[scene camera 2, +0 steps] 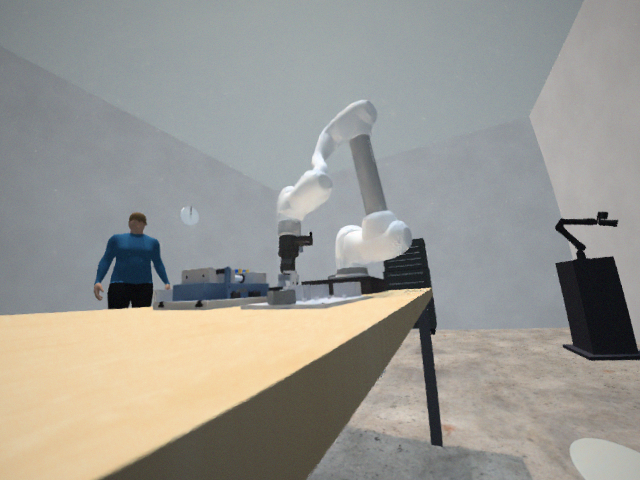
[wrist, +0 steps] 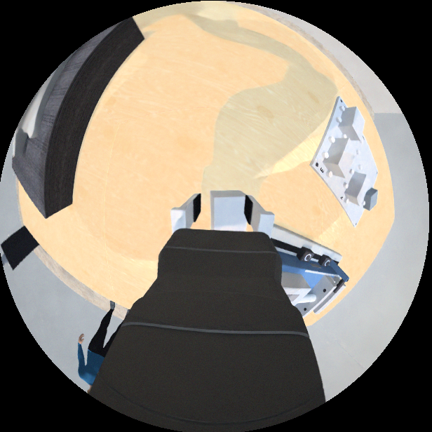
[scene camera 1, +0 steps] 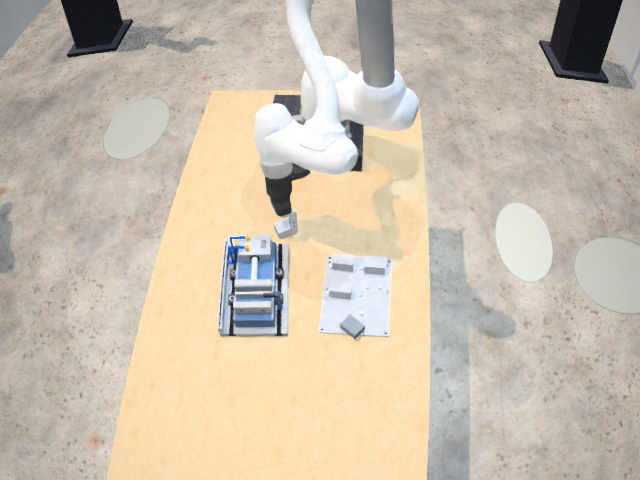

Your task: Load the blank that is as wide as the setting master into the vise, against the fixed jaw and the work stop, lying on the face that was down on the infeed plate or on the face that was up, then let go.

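Places are measured from the arm's base along level axes (x ahead, y left, z up), in centimetres.
Pixels of known places: gripper, fingertip midpoint: (scene camera 1: 290, 221); arm's base, link origin: (scene camera 2: 352, 280).
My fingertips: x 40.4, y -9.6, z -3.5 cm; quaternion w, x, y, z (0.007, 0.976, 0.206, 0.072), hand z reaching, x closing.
Observation:
Ahead of a thing's pixels: the offset from my fingertips to its top centre.
A light grey block @[dx +1.7, dy -1.6, dz +0.7 cm] (scene camera 1: 283, 228) (wrist: 228, 212) stands on the table behind the vise. My gripper (scene camera 1: 286, 221) (scene camera 2: 287, 279) (wrist: 222, 202) is open around it; in the wrist view a gap shows at each finger. The vise @[dx +22.9, dy -9.1, dz +6.7 cm] (scene camera 1: 254, 320) (scene camera 2: 201, 292) (wrist: 310, 264) has a front jaw (scene camera 1: 252, 307) and a rear jaw (scene camera 1: 253, 285); no block shows between them. A dark stop arm (scene camera 1: 268, 295) crosses there. The infeed plate @[dx +24.1, dy +19.8, dz -2.4 cm] (scene camera 1: 377, 320) (wrist: 336, 186) bears light blocks @[dx +14.5, dy +15.8, dz +1.2 cm] (scene camera 1: 342, 262) @[dx +15.4, dy +24.9, dz +1.2 cm] (scene camera 1: 374, 265) @[dx +24.0, dy +15.2, dz +1.2 cm] (scene camera 1: 340, 291). I cannot tell which block is the setting master.
A darker grey block @[dx +35.2, dy +18.4, dz +0.1 cm] (scene camera 1: 352, 326) (scene camera 2: 281, 296) (wrist: 370, 199) lies turned at the plate's front edge. Blue tubes (scene camera 1: 231, 249) rise at the vise's rear left. The robot's black base (wrist: 75, 125) is behind. A person (scene camera 2: 135, 258) (wrist: 91, 366) stands beyond the table.

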